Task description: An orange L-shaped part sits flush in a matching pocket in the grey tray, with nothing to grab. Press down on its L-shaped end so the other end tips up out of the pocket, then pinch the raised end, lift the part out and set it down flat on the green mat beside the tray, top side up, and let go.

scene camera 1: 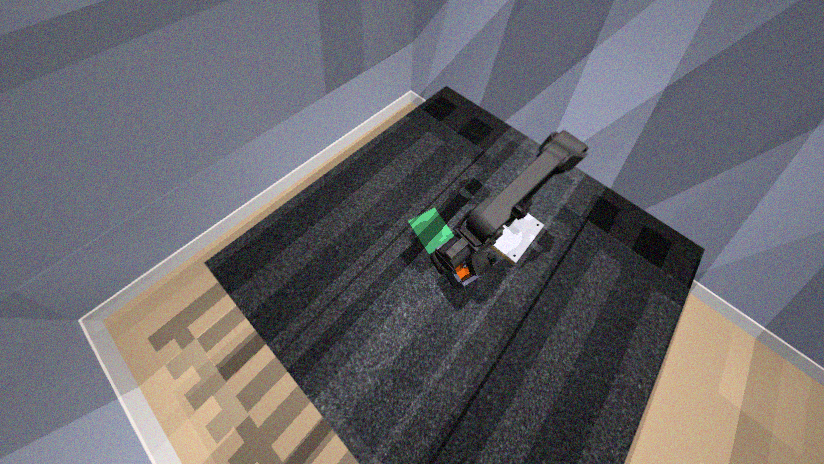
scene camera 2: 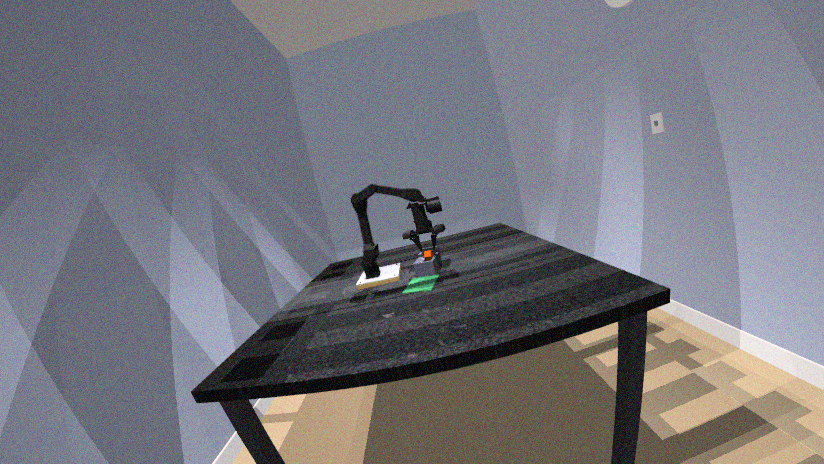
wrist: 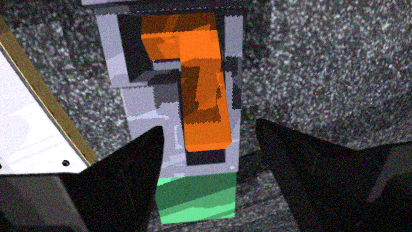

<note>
My gripper [scene camera 1: 456, 257] is open, with nothing in its grasp. Further things: an orange L-shaped part [wrist: 194, 39] and a green mat [wrist: 210, 195].
My gripper is seen too in the wrist view [wrist: 210, 129].
</note>
